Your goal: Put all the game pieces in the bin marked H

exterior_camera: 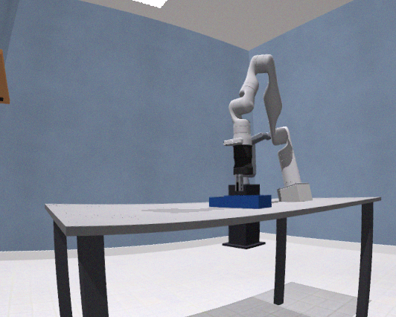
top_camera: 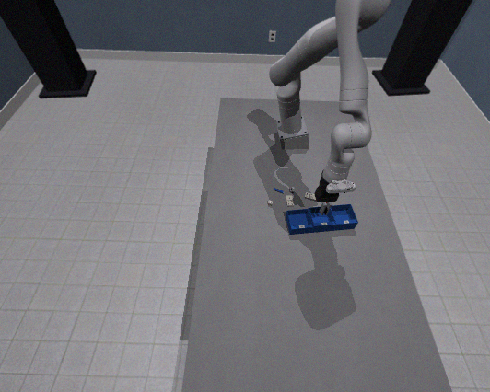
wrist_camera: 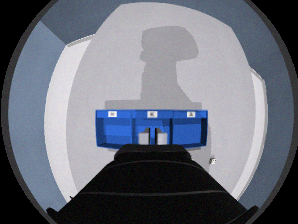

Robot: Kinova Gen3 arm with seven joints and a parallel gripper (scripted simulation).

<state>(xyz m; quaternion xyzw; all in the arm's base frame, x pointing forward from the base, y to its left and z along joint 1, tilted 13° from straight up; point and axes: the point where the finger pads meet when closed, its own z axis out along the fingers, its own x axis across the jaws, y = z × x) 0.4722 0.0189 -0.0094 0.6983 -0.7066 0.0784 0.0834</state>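
The blue three-compartment bin is 6 cm below my hand. The rest, counted from my hand: die: 18 cm to the right, 10 cm behind, 7 cm below; then red cylinder: 9 cm behind, 7 cm below, 6 cm to the left; then grey-white piece: 16 cm behind, 7 cm to the right, 7 cm below.
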